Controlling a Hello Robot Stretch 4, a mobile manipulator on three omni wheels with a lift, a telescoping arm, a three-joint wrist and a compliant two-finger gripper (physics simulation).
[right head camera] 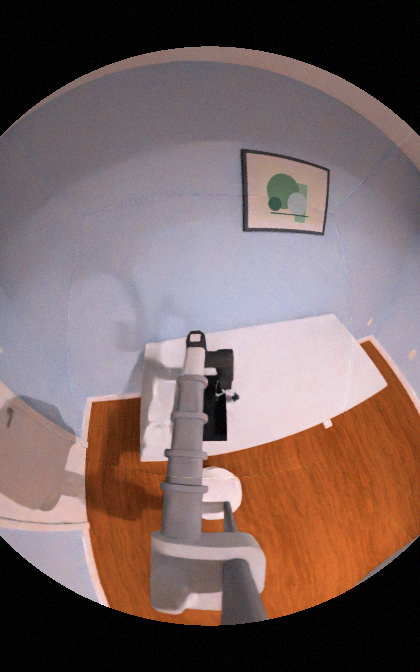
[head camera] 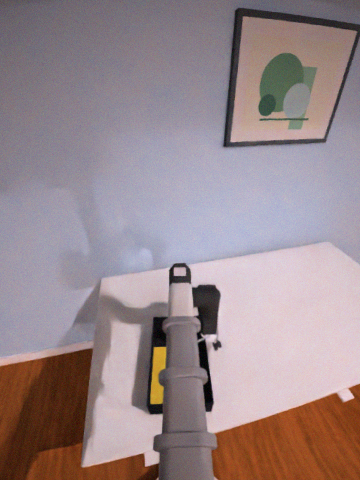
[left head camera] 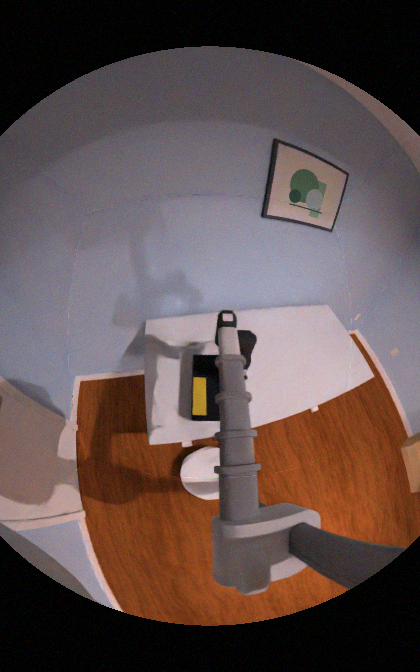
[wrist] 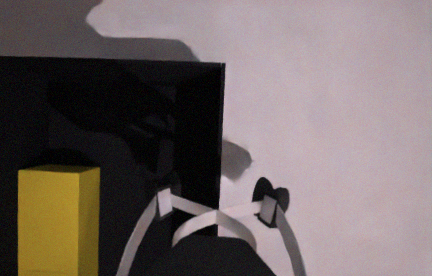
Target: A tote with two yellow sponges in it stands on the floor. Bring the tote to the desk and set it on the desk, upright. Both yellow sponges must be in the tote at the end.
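Places are measured from the robot's base along level axes (x left, y back, z up), in millimetres.
Pixels of known places: gripper, fingertip midpoint: (head camera: 204,348) (wrist: 217,189).
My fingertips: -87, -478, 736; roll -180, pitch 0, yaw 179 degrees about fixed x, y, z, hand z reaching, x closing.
Observation:
Behind a point stands the place of what it marks, as x, y, z.
The black tote (head camera: 155,408) @[86, -283, 759] (left head camera: 206,418) (right head camera: 223,430) (wrist: 200,100) @[-64, -567, 695] stands upright on the white desk (head camera: 280,325) @[-444, -583, 692] (left head camera: 300,350) (right head camera: 300,375) (wrist: 325,100) @[-203, -575, 692], near its left end. One yellow sponge (head camera: 158,375) (left head camera: 199,396) (wrist: 49,220) shows inside it. A second sponge cannot be made out; the arm hides part of the tote in the head views. My gripper (head camera: 209,342) (right head camera: 227,394) (wrist: 217,189) @[-87, -478, 736] is open at the tote's right wall. In the wrist view one fingertip is over the inside of the tote and the other is outside, with the wall's edge between them.
My telescoping arm (head camera: 184,400) @[-1, -198, 1157] (left head camera: 237,430) (right head camera: 185,450) reaches over the tote and desk. A blue wall with a framed picture (head camera: 295,85) @[-499, -1108, 1569] (left head camera: 305,185) (right head camera: 285,192) stands behind the desk. A light wooden box (left head camera: 412,462) is at the far right on the floor.

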